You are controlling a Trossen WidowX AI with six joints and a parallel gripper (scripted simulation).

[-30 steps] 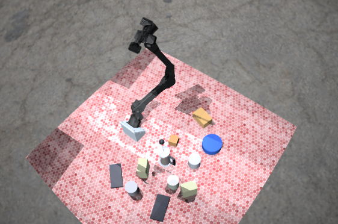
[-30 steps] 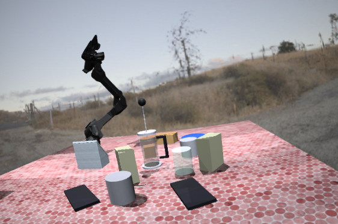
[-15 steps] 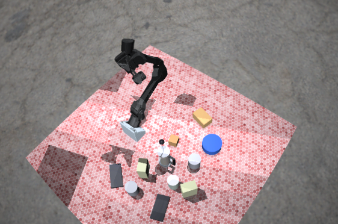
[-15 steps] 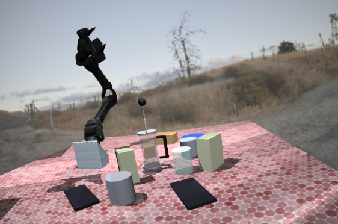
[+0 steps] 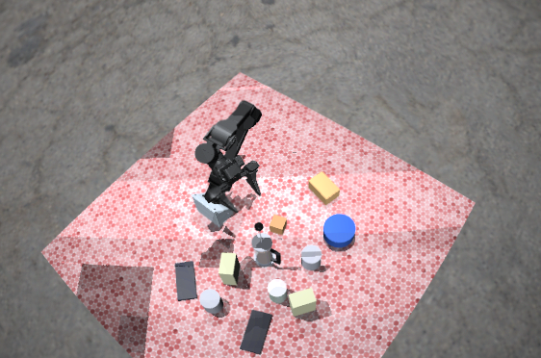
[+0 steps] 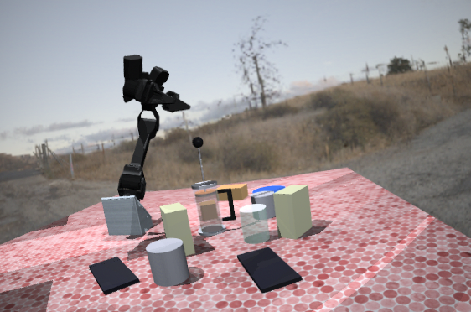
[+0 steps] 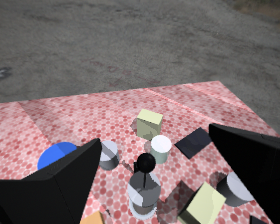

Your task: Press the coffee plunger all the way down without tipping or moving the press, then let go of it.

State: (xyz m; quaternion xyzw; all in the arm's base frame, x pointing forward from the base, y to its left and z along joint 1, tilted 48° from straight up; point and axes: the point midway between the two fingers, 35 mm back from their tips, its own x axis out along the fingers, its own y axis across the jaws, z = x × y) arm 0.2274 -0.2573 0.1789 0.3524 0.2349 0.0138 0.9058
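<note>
The glass coffee press lies 4 cm ahead of my gripper tip and 23 cm below it. Also, from my gripper tip: orange cube (1 cm behind, 13 cm to the left, 33 cm below); blue disc (19 cm ahead, 24 cm to the left, 34 cm below).
</note>
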